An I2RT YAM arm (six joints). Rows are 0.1 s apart.
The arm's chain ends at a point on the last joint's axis. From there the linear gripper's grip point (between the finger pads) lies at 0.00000 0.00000 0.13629 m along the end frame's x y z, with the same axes.
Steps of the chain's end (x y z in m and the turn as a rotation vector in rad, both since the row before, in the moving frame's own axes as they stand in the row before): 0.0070, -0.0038, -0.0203, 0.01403, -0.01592, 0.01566; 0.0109, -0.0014, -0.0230, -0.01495, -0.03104, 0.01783; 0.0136, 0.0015, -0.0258, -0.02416, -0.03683, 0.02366; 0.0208, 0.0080, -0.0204, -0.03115, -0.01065, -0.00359; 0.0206, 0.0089, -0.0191, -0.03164, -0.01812, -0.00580; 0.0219, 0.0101, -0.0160, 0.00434, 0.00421, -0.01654; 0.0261, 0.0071, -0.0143, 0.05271, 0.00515, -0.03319; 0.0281, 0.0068, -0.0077, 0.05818, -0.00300, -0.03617
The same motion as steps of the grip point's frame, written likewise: 0.0048, -0.0057, -0.0203, 0.01403, -0.01592, 0.01566; 0.0067, 0.0006, -0.0231, -0.01495, -0.03104, 0.01783; 0.0085, 0.0047, -0.0259, -0.02416, -0.03683, 0.02366; 0.0194, 0.0122, -0.0205, -0.03115, -0.01065, -0.00359; 0.0181, 0.0132, -0.0192, -0.03164, -0.01812, -0.00580; 0.0225, 0.0095, -0.0160, 0.00434, 0.00421, -0.01654; 0.0267, -0.0001, -0.0145, 0.05271, 0.00515, -0.03319; 0.0275, -0.0011, -0.0079, 0.05818, -0.00300, -0.03617
